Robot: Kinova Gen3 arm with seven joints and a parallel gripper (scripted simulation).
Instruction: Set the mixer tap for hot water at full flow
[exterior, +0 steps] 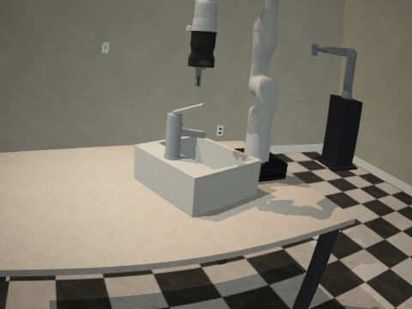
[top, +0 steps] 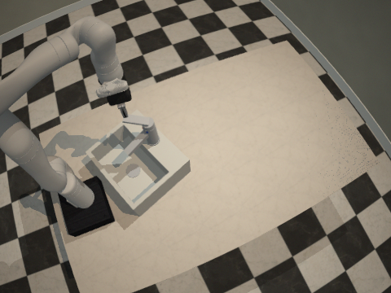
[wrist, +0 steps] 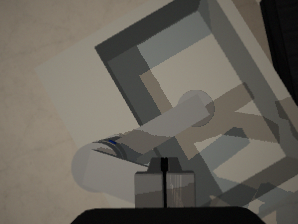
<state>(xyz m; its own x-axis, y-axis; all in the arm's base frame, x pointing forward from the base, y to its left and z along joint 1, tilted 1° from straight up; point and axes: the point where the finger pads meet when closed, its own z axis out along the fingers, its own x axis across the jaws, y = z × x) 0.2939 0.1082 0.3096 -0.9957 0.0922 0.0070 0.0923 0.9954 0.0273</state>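
My gripper is now 90 mm above the lever, 30 mm short of it and 20 mm to the right of it. From my hand the other things lie so: white sink basin: 340 mm below, 50 mm to the right, 40 mm behind.
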